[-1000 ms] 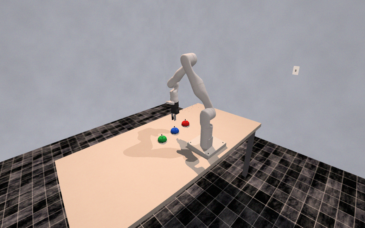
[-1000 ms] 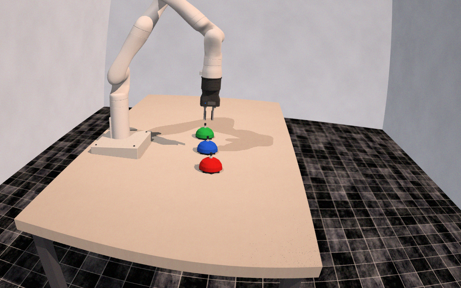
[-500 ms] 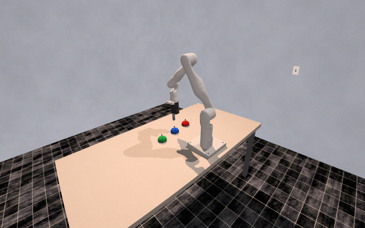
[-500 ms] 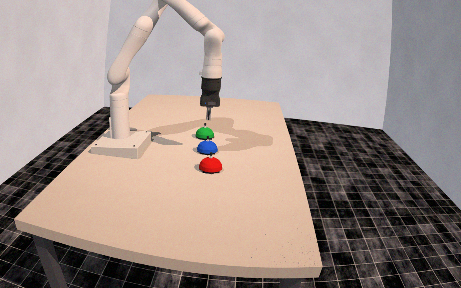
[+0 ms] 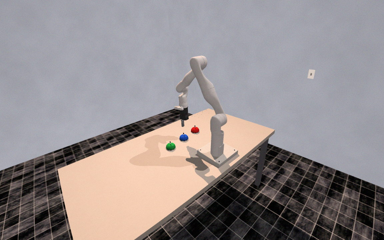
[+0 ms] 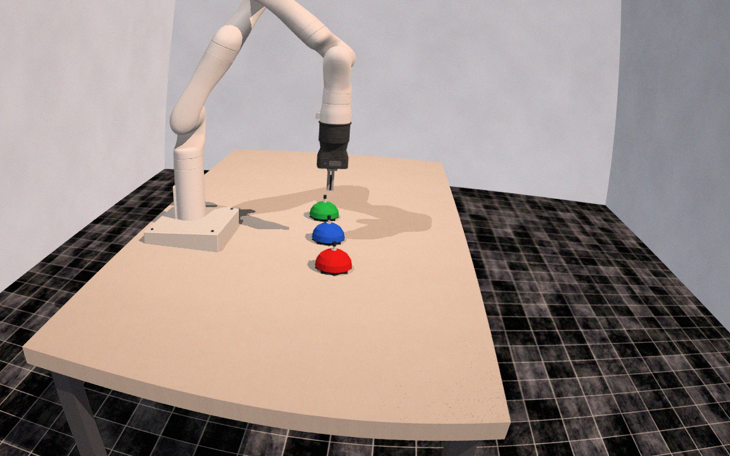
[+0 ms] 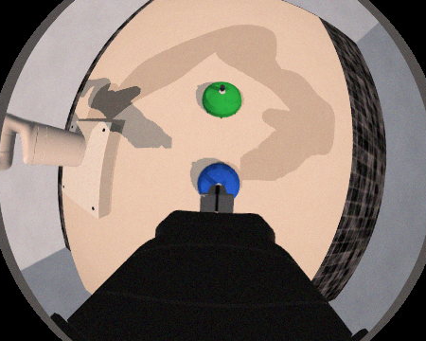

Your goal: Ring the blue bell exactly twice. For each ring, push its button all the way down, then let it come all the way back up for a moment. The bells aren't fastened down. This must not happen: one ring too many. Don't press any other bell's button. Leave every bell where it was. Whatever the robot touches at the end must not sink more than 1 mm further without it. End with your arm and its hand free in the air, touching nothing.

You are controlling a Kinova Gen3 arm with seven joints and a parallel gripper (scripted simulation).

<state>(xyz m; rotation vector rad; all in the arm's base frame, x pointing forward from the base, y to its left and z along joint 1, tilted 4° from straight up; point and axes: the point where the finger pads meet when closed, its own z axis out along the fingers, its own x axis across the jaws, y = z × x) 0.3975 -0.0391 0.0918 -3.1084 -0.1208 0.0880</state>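
The blue bell is 110 mm below my hand. Round my hand: red bell (20 mm ahead, 180 mm to the right, 110 mm below); then green bell (10 mm behind, 180 mm to the left, 110 mm below).
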